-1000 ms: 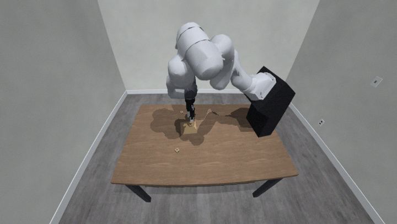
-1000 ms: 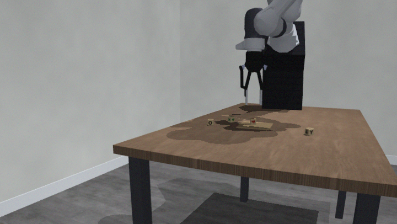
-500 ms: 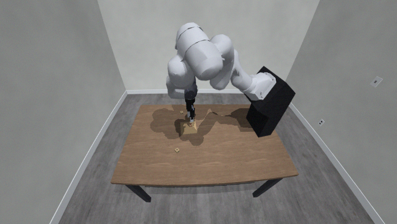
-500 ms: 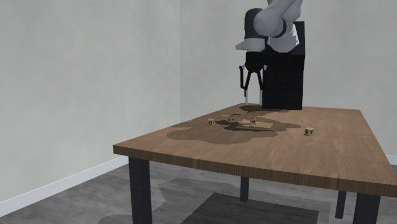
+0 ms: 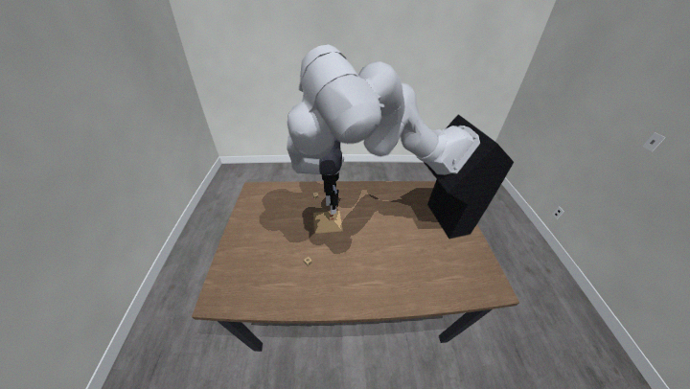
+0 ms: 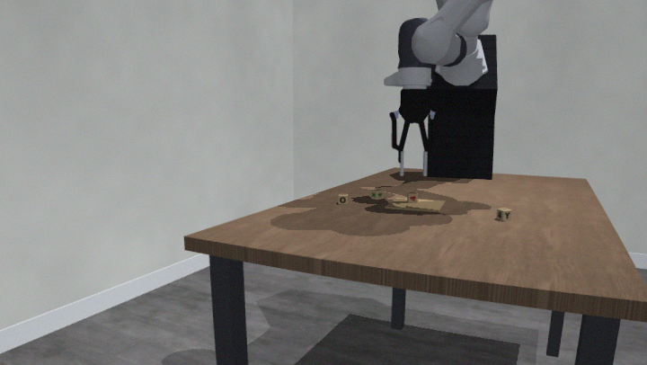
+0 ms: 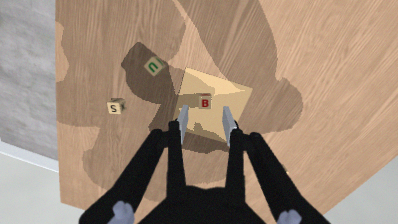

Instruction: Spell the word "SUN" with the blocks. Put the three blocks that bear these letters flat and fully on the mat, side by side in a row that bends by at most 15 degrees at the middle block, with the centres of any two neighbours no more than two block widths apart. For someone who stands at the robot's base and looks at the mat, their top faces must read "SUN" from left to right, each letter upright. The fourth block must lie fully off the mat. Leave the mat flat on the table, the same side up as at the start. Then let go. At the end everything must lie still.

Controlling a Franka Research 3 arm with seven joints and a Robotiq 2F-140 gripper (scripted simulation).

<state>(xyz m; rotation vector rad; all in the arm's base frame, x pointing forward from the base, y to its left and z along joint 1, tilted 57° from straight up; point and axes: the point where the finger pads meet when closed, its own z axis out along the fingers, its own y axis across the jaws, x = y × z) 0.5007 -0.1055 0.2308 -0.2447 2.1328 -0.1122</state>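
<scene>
Right now my hand is 20 mm short of the tan mat, 10 mm to the right of it and 110 mm above it. Also, from my hand: S block: 60 mm ahead, 180 mm to the right, 100 mm below; then U block: 40 mm behind, 110 mm to the right, 100 mm below.
</scene>
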